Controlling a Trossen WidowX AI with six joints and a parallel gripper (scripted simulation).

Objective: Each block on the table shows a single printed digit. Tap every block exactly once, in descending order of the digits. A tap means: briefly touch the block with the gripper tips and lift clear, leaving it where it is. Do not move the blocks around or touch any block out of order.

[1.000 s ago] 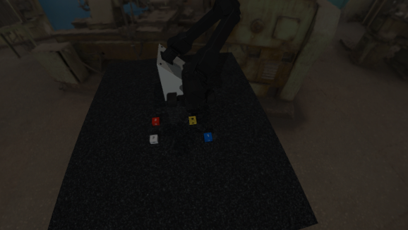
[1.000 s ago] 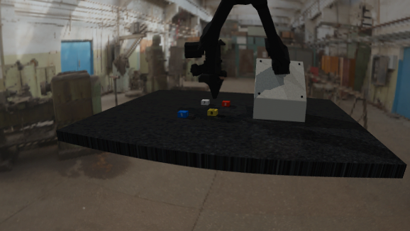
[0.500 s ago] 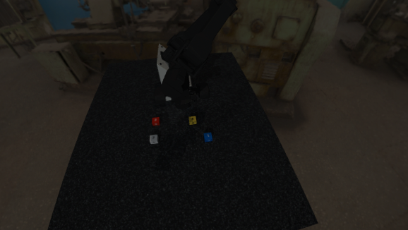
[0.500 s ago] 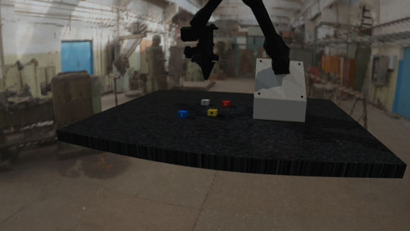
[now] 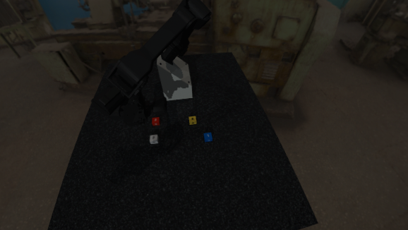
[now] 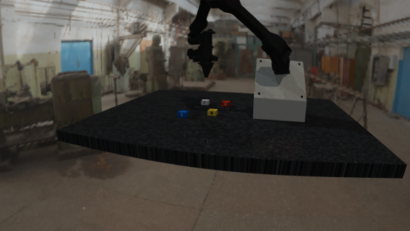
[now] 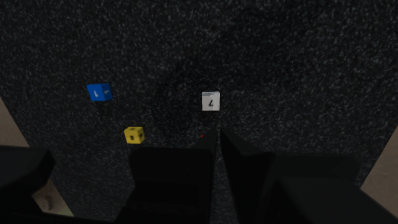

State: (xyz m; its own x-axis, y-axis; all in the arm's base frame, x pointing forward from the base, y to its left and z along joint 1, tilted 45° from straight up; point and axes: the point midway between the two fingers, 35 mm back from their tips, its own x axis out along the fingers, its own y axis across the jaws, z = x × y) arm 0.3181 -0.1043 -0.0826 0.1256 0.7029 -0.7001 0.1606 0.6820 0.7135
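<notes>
My gripper tip is 11 cm above the white block and 1 cm to the right of it. Round my gripper tip: blue block: 23 cm to the left, 11 cm below, 6 cm ahead; yellow block: 19 cm to the left, 11 cm below, 5 cm behind; red block: 11 cm below, 9 cm behind, 2 cm to the left.
</notes>
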